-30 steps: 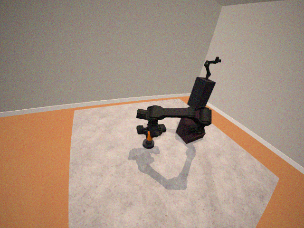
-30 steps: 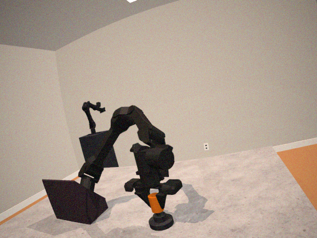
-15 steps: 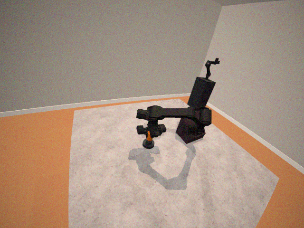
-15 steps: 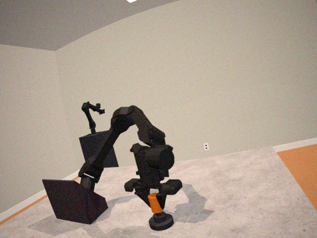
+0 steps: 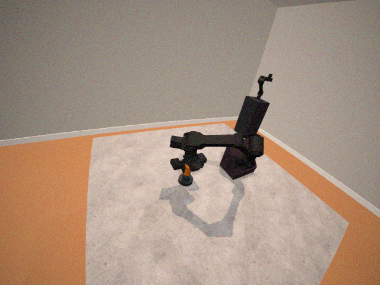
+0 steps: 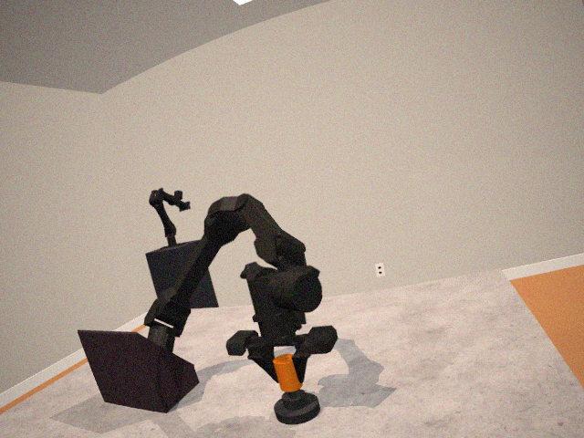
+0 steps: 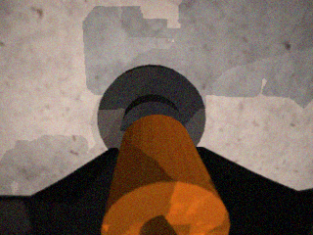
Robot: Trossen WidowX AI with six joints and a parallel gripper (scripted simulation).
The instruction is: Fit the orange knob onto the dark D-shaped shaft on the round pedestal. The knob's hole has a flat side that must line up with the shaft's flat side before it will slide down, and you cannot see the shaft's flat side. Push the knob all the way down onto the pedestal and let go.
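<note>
The orange knob lies 2 cm above my gripper tip. From my gripper tip the other things lie so: round pedestal (4 cm below).
</note>
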